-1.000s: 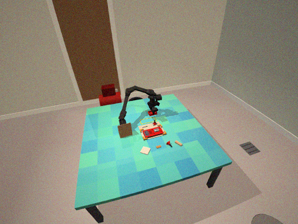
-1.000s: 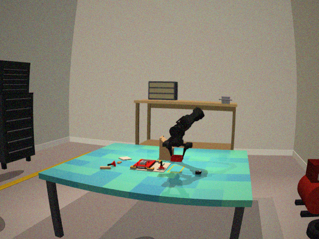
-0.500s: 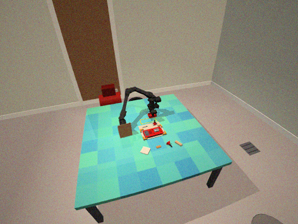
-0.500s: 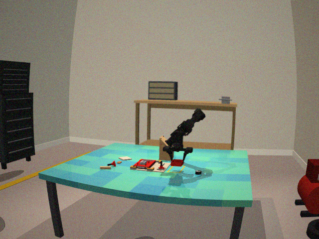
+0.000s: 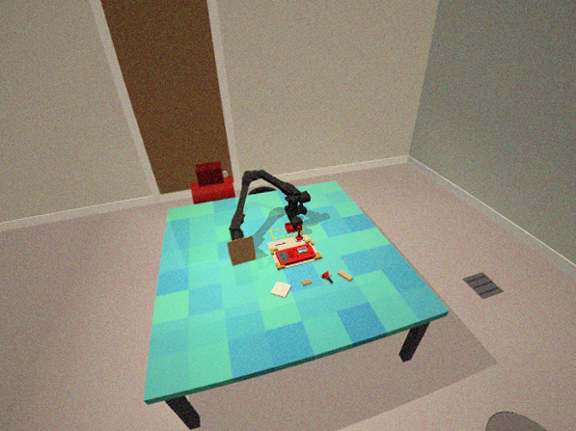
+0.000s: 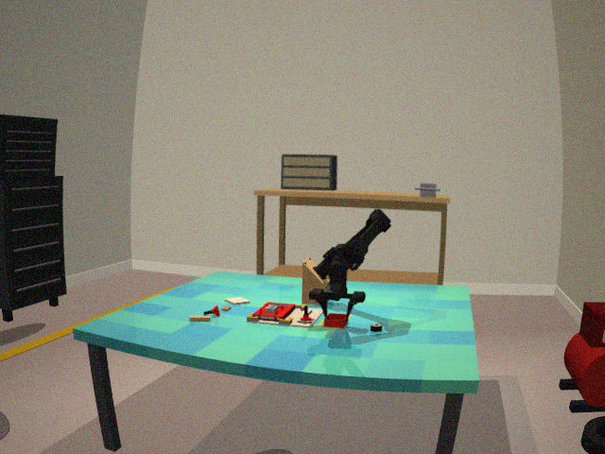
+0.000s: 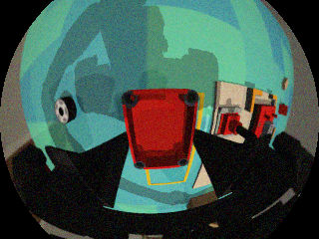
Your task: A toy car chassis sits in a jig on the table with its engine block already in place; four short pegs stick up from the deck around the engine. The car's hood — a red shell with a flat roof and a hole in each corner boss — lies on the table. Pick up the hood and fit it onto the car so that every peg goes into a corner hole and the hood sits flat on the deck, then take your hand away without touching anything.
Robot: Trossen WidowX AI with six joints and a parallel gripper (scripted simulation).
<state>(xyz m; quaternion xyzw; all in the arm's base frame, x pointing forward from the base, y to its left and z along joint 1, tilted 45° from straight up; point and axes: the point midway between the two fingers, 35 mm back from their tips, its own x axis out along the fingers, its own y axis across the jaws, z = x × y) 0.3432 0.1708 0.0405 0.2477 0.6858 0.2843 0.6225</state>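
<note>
Right now the red hood is 10 mm below my gripper tip. The rest, counted from my gripper tip: white tile 440 mm to the right, 190 mm behind, 20 mm below; then grey engine block 240 mm to the right, 20 mm behind; then black wheel 150 mm to the left, 30 mm ahead, 10 mm below.
</note>
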